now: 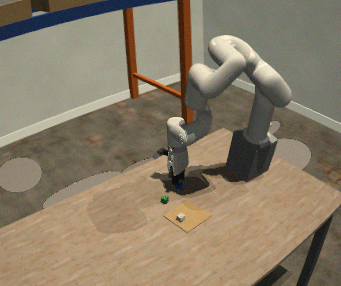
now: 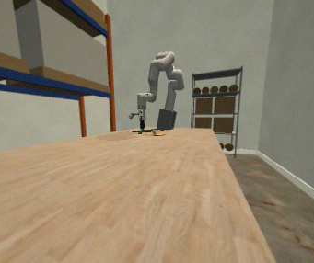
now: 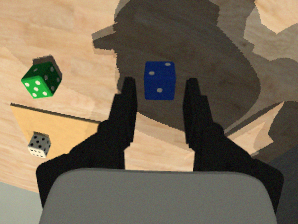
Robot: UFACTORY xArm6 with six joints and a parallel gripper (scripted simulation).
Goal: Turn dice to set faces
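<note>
Now: hand 40 mm above the blue die. Also, from my hand: green die (110 mm ahead, 40 mm below, 20 mm to the left); tan mat (160 mm to the left, 110 mm ahead, 50 mm below); white die (150 mm to the left, 150 mm ahead, 30 mm below).
</note>
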